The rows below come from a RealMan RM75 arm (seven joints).
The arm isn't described. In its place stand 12 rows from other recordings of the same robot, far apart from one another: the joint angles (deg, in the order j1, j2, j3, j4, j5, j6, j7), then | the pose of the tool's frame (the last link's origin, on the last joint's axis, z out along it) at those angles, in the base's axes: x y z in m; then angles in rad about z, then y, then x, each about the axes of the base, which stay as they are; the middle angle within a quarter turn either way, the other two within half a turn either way.
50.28, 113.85, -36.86, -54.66, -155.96, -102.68, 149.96 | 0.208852 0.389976 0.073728 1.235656 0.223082 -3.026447
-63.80, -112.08, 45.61, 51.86, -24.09, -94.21, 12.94 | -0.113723 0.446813 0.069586 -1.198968 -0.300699 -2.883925
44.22, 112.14, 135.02, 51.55, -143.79, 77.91, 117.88 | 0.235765 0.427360 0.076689 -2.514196 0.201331 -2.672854
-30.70, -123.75, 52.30, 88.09, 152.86, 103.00, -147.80 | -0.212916 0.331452 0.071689 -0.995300 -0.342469 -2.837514
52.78, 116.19, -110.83, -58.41, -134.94, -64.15, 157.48 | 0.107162 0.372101 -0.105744 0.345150 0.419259 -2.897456
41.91, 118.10, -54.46, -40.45, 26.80, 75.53, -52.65 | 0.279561 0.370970 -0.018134 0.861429 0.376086 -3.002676
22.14, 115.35, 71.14, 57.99, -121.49, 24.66, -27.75 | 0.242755 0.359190 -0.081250 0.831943 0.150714 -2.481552
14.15, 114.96, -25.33, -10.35, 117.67, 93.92, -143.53 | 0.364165 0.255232 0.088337 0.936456 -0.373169 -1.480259
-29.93, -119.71, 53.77, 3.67, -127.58, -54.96, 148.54 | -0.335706 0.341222 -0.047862 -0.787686 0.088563 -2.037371
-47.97, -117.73, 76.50, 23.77, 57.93, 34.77, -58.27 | -0.174330 0.467803 -0.034544 -0.529565 0.254807 -2.217719
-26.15, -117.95, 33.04, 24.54, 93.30, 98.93, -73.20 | -0.263917 0.305019 0.022708 -0.904823 0.771072 -2.353877
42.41, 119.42, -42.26, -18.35, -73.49, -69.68, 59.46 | 0.197482 0.417901 -0.000128 0.851259 -0.615204 -2.102180
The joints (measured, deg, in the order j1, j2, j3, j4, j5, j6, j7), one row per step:
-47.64, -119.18, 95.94, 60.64, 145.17, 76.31, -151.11
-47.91, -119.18, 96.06, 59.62, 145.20, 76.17, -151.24
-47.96, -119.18, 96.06, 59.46, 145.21, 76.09, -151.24
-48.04, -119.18, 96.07, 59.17, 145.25, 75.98, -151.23
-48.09, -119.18, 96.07, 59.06, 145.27, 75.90, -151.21
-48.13, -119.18, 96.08, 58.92, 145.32, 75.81, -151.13
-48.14, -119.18, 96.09, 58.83, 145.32, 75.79, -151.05
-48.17, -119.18, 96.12, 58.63, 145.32, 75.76, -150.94
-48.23, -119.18, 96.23, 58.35, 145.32, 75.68, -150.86
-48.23, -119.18, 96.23, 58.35, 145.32, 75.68, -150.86
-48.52, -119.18, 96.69, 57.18, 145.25, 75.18, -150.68
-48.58, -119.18, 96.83, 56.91, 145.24, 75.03, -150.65
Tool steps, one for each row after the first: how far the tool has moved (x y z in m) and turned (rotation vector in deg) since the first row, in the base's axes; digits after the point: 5 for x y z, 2 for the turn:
-0.00282, 0.00005, -0.00125, -0.15, 0.45, 0.59
-0.00314, 0.00025, -0.00142, -0.13, 0.49, 0.64
-0.00388, 0.00050, -0.00170, -0.12, 0.60, 0.73
-0.00400, 0.00074, -0.00180, -0.09, 0.63, 0.71
-0.00435, 0.00097, -0.00192, -0.09, 0.71, 0.65
-0.00468, 0.00095, -0.00203, -0.14, 0.76, 0.64
-0.00538, 0.00088, -0.00228, -0.24, 0.87, 0.66
-0.00622, 0.00077, -0.00280, -0.35, 1.04, 0.68
-0.00622, 0.00077, -0.00280, -0.35, 1.04, 0.68
-0.00918, 0.00068, -0.00502, -0.65, 1.57, 0.79
-0.00991, 0.00066, -0.00559, -0.71, 1.71, 0.80

